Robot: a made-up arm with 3 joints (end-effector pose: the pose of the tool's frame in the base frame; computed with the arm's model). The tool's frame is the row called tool. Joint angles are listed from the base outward.
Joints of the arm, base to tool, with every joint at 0 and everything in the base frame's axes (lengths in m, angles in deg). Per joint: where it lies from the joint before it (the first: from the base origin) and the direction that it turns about. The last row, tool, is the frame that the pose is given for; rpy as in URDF.
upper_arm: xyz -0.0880 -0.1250 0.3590 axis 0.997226 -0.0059 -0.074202
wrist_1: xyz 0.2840 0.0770 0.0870 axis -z
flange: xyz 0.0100 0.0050 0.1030 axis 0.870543 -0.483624 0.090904
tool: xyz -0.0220 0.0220 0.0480 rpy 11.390 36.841 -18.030
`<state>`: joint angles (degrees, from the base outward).
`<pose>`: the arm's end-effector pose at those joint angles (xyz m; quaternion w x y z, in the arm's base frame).
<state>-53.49 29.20 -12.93</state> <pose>0.1947 0.1469 0.3992 0.8125 -0.2735 0.0767 -0.5091</pose>
Working (the frame after each row of the table, in the pose's form):
after upper_arm: -0.0880 -0.1250 0.3590 0.8930 -0.4488 0.0027 0.0334
after wrist_1: 0.1884 0.0068 0.3394 0.8726 -0.4350 -0.1106 -0.1928
after flange: 0.1970 0.0897 0.4009 0.8285 -0.5061 -0.0479 -0.2350

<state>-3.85 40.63 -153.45</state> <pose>0.2131 -0.0154 0.4908 0.0061 0.6443 -0.5830 0.4950</pose>
Working (the frame after each row of the table, in the pose's form):
after upper_arm: -0.0880 -0.1250 0.3590 0.9994 -0.0335 0.0002 0.0025
after wrist_1: 0.1956 -0.0409 0.4405 0.9381 -0.0315 -0.0114 -0.3446
after flange: 0.2065 -0.0367 0.5434 0.1636 -0.6389 0.7282 -0.1867

